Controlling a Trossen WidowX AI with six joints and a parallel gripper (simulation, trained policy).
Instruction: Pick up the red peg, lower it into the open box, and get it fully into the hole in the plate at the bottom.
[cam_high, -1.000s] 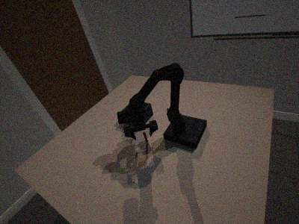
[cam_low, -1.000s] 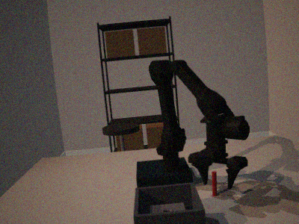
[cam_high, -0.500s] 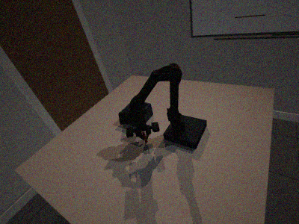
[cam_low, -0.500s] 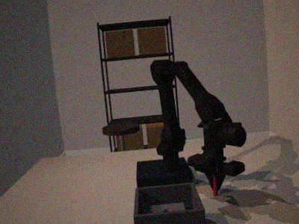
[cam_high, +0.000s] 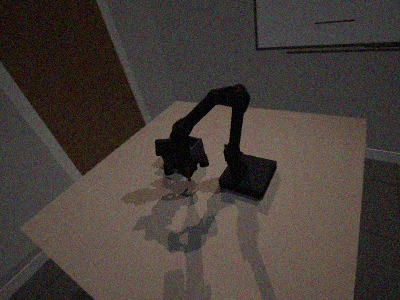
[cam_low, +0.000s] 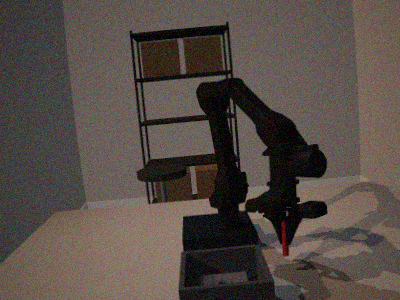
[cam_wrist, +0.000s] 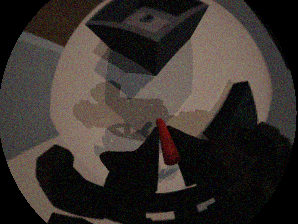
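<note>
Right now my gripper tip is 140 mm short of the grey plate, 160 mm to the left of it and 10 mm above it. Also, from my gripper tip: dark box: 140 mm ahead, 160 mm to the right, 30 mm below; red peg: 10 mm above.
</note>
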